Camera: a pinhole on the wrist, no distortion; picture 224 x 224 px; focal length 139.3 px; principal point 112.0 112.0 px. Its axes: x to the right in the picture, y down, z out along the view. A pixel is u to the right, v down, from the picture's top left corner.
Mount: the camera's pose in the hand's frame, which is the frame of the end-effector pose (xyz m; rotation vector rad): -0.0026 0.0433 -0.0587 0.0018 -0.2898 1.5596
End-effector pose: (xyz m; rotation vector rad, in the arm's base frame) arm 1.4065 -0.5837 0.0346 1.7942 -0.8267 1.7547
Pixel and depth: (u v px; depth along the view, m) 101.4 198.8 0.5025
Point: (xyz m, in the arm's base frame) 1.7222 -0.7548 -0.3780
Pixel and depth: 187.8 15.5 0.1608
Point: 1.4282 -0.7528 0.0978
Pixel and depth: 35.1 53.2 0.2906
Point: 1.6773 -0.6249 0.1025
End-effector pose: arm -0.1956 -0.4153 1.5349 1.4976 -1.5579 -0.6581
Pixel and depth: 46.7 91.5 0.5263
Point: -0.3969 -0.5168 1.0734
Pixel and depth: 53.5 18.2 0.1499
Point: -0.2434 -0.5077 1.4638
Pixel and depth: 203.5 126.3 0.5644
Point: -0.8308 -0.3085 1.4849
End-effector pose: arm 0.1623 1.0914 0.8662 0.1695 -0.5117 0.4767
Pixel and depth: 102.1 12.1 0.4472
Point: 0.1933 1.0007 1.3474
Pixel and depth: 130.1 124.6 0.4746
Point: -0.1206 0.9450 1.1472
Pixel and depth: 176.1 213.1 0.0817
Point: 0.0651 1.1150 0.8441
